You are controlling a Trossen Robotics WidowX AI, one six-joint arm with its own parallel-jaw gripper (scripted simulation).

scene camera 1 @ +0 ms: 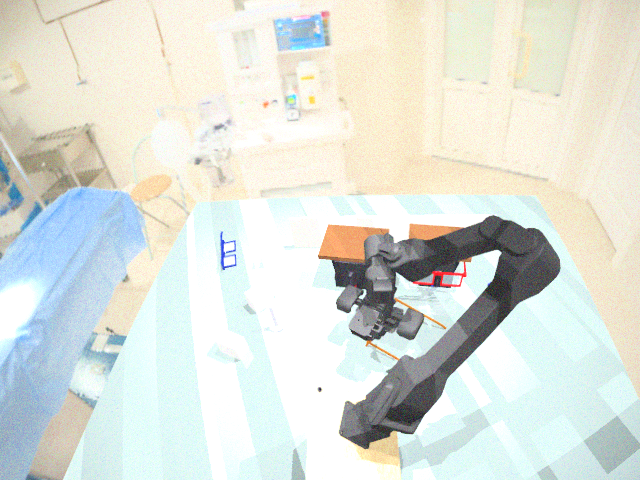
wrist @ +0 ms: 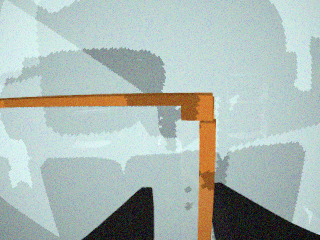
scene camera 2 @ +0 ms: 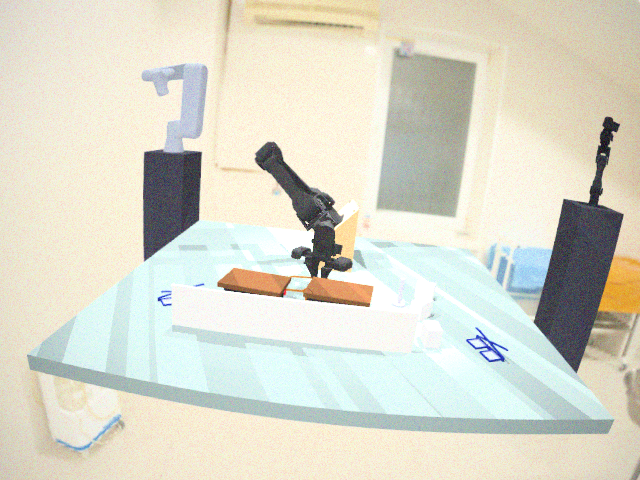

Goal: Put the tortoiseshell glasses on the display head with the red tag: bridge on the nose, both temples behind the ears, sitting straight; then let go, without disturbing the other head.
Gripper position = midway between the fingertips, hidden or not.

Note:
In view: the gripper [scene camera 1: 378, 332] and a white wall [scene camera 2: 339, 325].
The gripper shows as well in the wrist view [wrist: 181, 195] and in scene camera 2 [scene camera 2: 318, 284]. The white wall is seen too in scene camera 1 [scene camera 1: 306, 231].

